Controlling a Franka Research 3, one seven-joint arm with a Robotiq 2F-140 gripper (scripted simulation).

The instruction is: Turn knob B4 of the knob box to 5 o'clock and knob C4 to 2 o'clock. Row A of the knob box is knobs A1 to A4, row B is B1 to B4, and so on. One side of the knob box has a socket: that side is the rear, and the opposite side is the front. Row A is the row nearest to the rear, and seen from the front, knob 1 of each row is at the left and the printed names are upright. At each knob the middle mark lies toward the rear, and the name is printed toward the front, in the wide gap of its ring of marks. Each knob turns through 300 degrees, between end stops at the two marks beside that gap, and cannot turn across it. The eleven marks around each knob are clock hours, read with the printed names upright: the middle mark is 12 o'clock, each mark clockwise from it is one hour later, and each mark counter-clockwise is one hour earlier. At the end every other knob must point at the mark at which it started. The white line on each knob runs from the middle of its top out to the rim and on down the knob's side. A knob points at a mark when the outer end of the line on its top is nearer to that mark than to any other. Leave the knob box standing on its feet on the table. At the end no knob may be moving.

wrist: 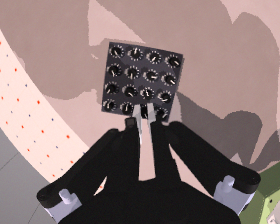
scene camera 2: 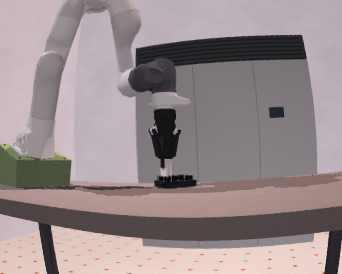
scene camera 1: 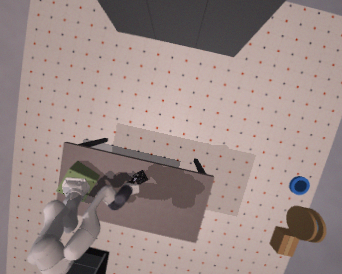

Path:
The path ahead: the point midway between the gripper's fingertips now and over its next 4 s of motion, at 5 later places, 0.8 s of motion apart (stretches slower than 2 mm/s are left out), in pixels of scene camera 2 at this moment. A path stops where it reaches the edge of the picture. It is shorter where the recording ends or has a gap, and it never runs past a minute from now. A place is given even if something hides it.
My gripper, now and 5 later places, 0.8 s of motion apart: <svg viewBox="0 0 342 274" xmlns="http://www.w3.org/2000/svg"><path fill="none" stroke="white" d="M166 177L167 168L166 166L166 165L166 165L166 164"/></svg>

